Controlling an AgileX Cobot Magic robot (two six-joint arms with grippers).
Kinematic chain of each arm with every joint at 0, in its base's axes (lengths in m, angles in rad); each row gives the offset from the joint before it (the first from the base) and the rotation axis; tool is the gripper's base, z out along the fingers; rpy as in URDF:
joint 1: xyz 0 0 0.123 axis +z
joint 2: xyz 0 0 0 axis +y
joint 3: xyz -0.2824 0 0.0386 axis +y
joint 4: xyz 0.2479 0 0.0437 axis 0.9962 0 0.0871
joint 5: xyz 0 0 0 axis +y
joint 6: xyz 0.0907 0 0.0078 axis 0.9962 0 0.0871
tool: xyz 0 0 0 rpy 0 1.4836 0
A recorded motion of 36 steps. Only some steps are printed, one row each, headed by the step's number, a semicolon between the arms.
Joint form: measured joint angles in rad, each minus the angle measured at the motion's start. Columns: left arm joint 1, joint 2, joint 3, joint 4, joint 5, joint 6; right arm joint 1, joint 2, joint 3, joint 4, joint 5, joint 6.
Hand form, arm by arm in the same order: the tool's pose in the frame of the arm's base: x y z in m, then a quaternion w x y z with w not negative. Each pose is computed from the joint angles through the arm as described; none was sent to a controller.
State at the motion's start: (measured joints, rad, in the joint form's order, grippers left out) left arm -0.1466 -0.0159 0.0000 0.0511 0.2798 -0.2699; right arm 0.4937 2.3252 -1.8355 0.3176 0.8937 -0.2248
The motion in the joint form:
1: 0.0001 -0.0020 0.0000 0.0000 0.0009 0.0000; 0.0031 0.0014 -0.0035 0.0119 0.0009 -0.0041
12: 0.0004 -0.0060 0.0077 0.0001 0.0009 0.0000; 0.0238 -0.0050 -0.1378 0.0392 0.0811 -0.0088
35: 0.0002 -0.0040 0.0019 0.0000 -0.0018 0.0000; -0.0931 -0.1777 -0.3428 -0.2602 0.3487 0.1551
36: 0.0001 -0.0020 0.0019 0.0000 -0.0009 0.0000; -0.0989 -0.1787 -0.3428 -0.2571 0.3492 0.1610
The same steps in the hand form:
1: 0.0533 -0.0065 0.1887 0.63268 -0.03300 0.76556 -0.11200; 0.4175 0.2525 0.1404 0.11558 -0.26820 0.94332 0.15766
12: 0.0532 -0.0065 0.1863 0.63131 -0.03312 0.76674 -0.11160; 0.4213 0.2701 0.1789 0.14020 -0.28738 0.92963 0.18314
35: 0.0532 -0.0066 0.1884 0.63373 -0.03296 0.76466 -0.11221; 0.4327 0.1886 0.3080 0.21354 -0.22419 0.94867 0.06459
36: 0.0533 -0.0066 0.1882 0.63264 -0.03296 0.76559 -0.11202; 0.4334 0.1862 0.3084 0.21351 -0.21847 0.94990 0.06616

